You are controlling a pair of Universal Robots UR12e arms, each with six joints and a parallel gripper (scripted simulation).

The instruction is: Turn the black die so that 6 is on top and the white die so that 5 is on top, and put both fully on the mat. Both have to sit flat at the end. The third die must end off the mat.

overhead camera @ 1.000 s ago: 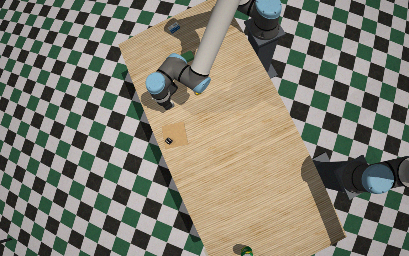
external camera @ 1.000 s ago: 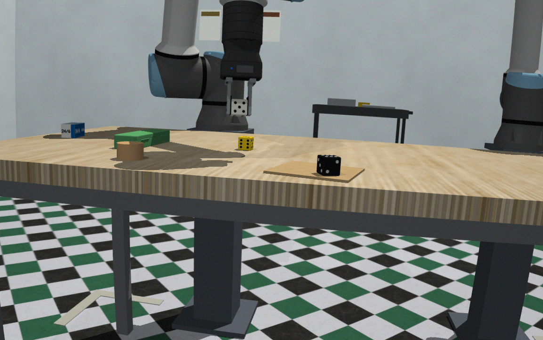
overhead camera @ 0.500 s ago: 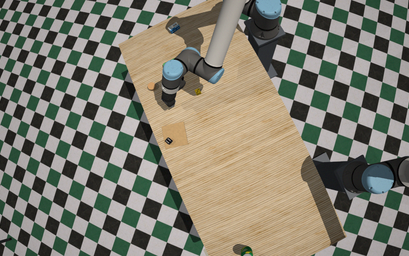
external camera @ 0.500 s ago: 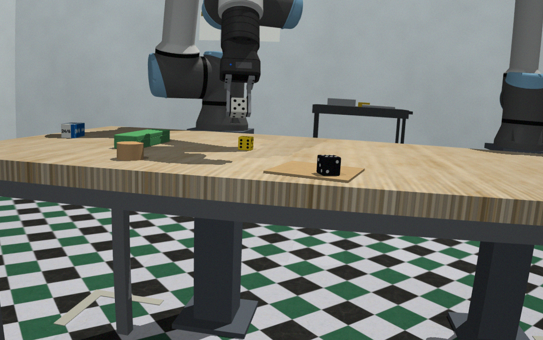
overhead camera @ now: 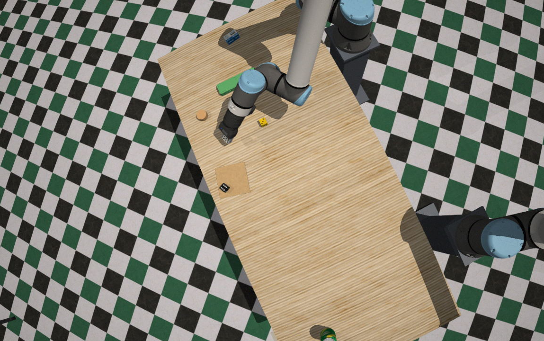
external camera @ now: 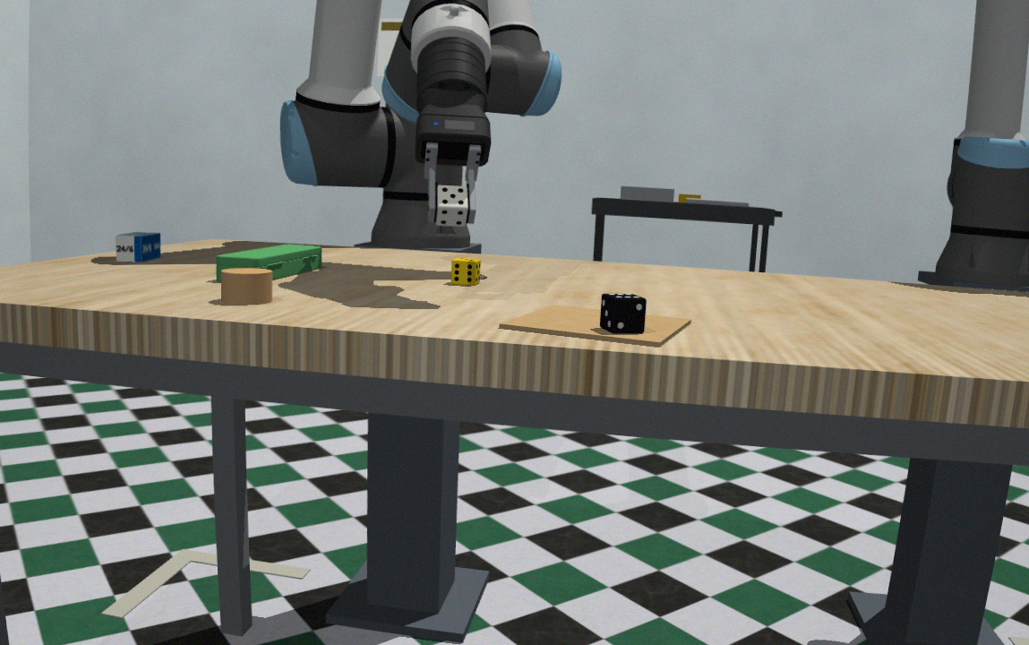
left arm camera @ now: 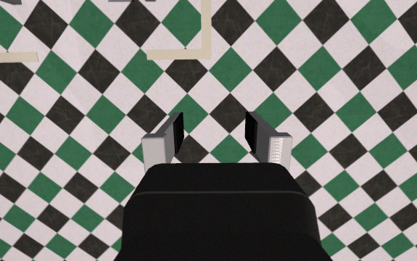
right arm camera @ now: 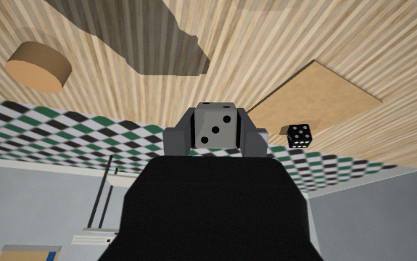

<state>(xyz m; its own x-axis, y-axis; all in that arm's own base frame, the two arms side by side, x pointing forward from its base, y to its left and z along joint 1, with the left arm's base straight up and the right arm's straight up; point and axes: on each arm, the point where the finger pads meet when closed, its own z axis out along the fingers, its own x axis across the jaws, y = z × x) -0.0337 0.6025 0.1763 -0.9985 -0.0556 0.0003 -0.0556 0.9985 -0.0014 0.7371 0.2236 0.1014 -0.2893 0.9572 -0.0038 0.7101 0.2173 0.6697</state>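
Right now the white die is right at my right hand. Also, from my right hand: brown cylinder: 190 mm to the right, 90 mm below, 70 mm ahead; yellow die: 170 mm behind, 90 mm below, 10 mm to the right; tan mat: 150 mm to the left, 100 mm below, 80 mm ahead.
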